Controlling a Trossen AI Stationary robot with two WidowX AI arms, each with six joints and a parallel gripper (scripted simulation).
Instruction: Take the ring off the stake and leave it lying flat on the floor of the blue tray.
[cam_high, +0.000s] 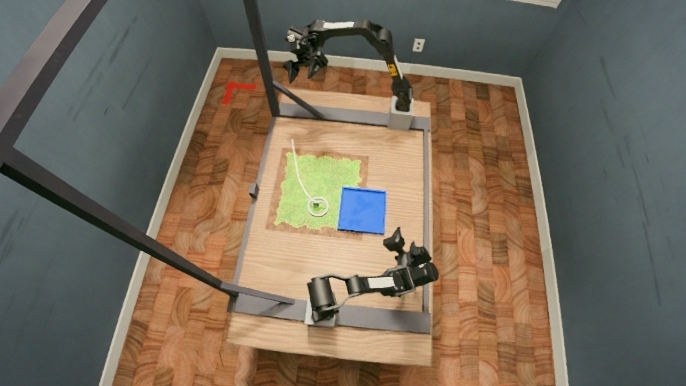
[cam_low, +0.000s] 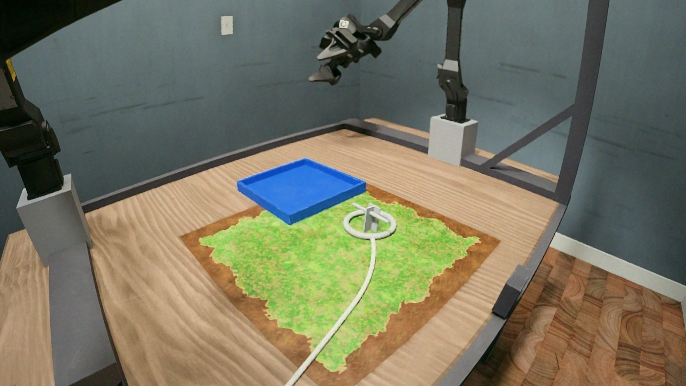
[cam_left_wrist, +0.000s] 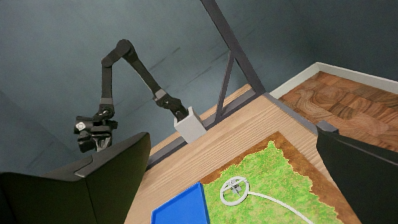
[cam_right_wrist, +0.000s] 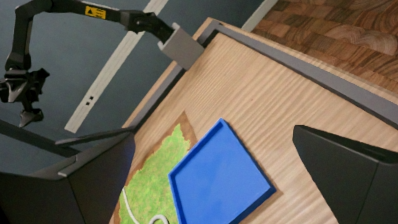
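The grey stake is 38 cm behind my right hand, 22 cm below it and 10 cm to the left of it. Round my right hand: ring: 37 cm behind, 23 cm below, 10 cm to the left; then blue tray: 23 cm below, 19 cm behind, 15 cm to the left; then green grass mat: 40 cm behind, 25 cm below, 17 cm to the left.
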